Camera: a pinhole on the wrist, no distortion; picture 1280 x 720 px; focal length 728.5 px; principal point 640.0 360.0 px. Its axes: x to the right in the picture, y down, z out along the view. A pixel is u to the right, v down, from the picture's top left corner.
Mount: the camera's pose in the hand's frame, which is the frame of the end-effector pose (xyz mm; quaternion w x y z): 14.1 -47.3 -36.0 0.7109 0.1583 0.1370 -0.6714
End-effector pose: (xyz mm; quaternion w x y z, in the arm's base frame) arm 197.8 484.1 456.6 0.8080 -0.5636 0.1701 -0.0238
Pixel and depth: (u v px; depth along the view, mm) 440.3 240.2 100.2
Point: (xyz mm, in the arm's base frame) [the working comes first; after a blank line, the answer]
In the camera's frame: -27.5 -16.5 100.2

222.1 521.7 537.1
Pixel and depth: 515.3 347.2 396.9
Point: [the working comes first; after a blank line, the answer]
In the camera's frame: -67.9 -7.0 396.9

323.3 750.3 702.1
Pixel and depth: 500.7 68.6 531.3
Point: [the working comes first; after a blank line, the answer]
In the camera's frame: -101.6 -212.5 531.3

170.0 901.5 824.8
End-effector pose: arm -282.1 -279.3 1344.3 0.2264 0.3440 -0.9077 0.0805
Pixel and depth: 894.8 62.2 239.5
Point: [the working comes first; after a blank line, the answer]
In the camera's frame: 83.8 -97.9 239.5

-129.2 -444.0 1175.8
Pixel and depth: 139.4 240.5 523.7
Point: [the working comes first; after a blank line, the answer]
In the camera's frame: -359.9 -85.9 523.7

-463.3 -348.7 779.6
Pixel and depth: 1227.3 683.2 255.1
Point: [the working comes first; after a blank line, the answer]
In the camera's frame: 205.7 113.2 255.1

-192.7 -644.5 1300.0
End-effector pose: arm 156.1 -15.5 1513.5 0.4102 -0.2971 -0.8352 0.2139
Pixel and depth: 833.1 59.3 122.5
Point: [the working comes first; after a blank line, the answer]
In the camera's frame: 32.5 -50.6 122.5

83.3 -141.7 1536.3
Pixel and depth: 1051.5 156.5 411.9
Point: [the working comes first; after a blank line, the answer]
In the camera's frame: 232.7 -115.1 411.9

-132.4 -423.0 1584.2
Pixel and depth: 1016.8 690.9 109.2
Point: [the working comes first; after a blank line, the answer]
In the camera's frame: 56.5 49.6 109.2

44.5 -79.8 1610.2
